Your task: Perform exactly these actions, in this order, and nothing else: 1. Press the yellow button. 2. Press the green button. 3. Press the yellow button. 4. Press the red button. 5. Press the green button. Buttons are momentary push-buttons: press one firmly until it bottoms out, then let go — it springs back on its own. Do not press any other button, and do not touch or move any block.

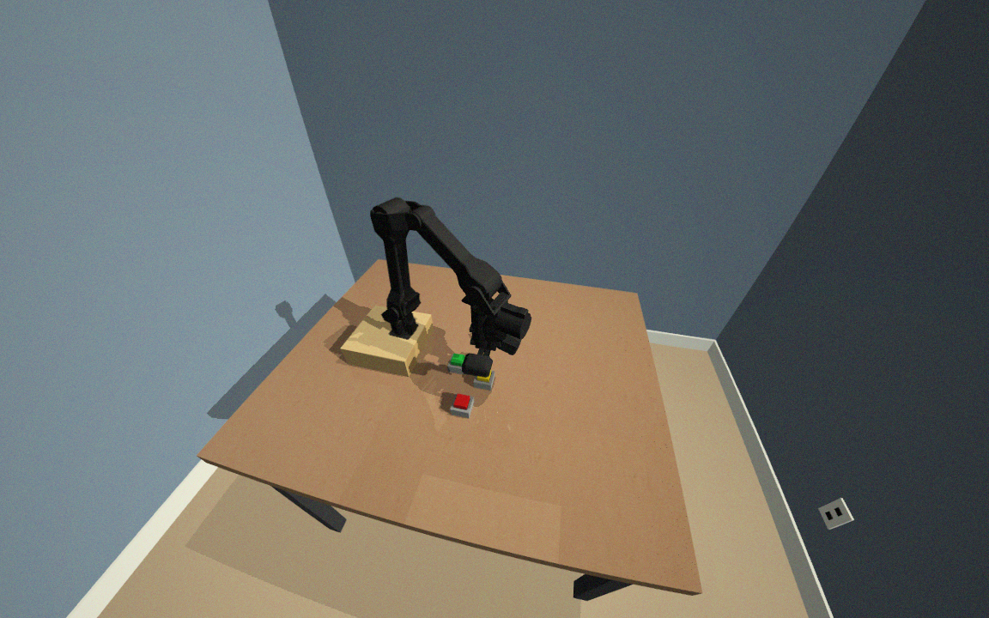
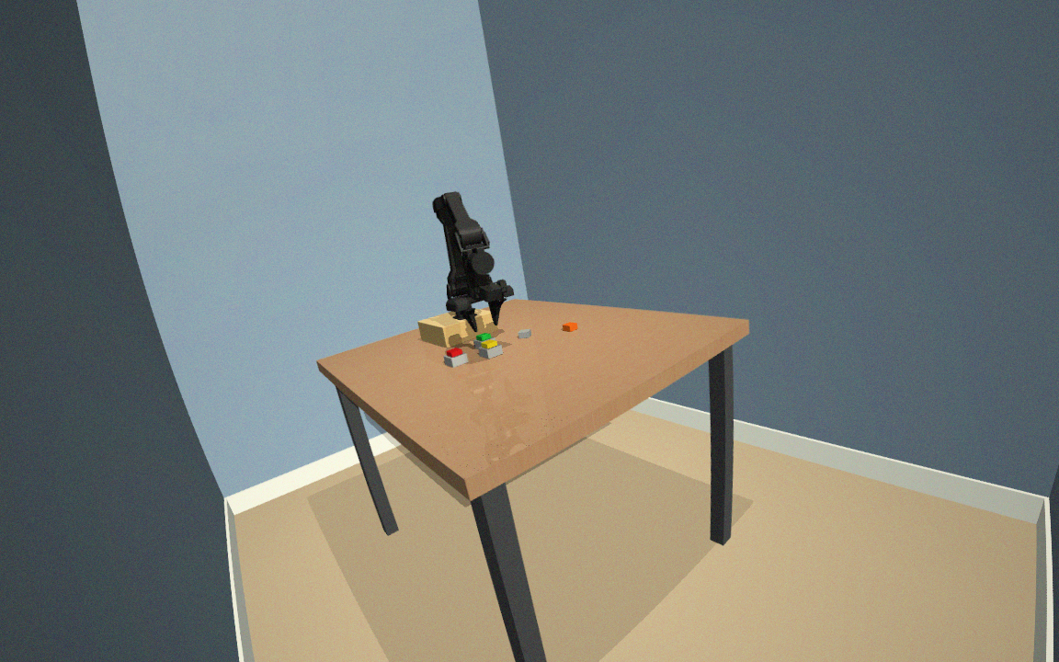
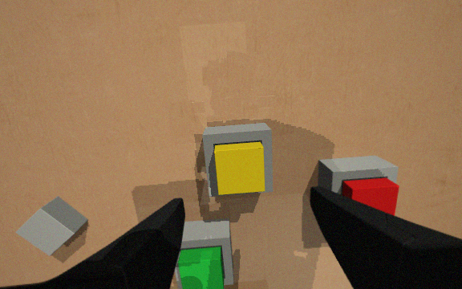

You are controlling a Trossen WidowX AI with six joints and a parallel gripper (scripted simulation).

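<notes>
Now: gripper tip 50 mm above the yellow button. The rest, counted from my gripper tip: green button (90 mm behind, 50 mm below, 30 mm to the left); grey block (150 mm to the left, 70 mm below, 60 mm behind); red button (90 mm to the right, 50 mm below, 30 mm behind).
</notes>
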